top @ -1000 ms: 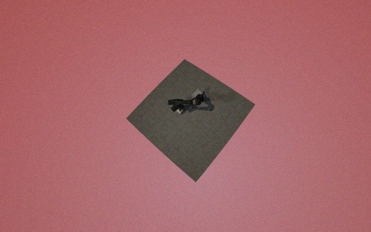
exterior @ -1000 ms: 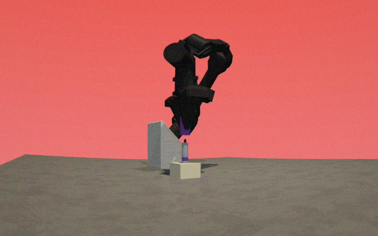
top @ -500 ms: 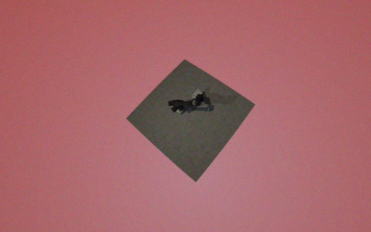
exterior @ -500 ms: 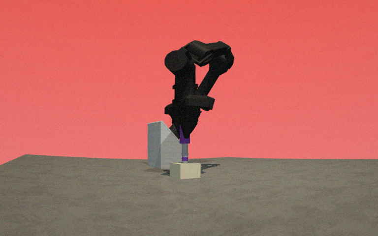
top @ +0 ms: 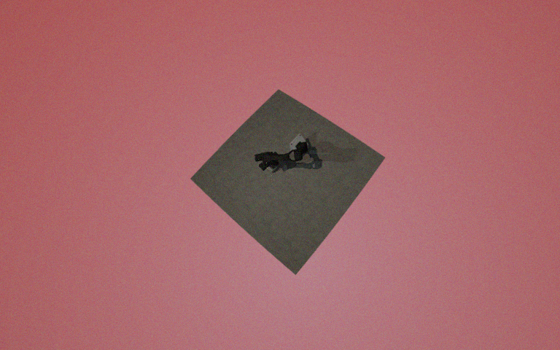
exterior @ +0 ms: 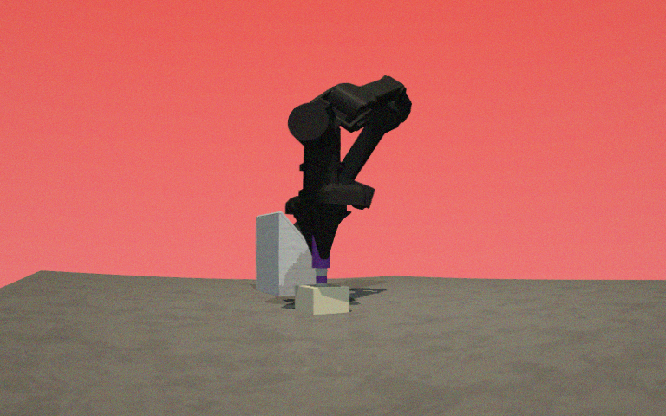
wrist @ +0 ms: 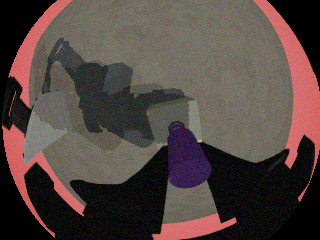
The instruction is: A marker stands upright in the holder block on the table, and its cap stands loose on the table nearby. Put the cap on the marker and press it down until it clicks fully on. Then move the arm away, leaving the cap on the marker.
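Now: the purple cap 10 mm above my gripper tip. From my gripper tip the other things lie so: cream holder block 60 mm below.
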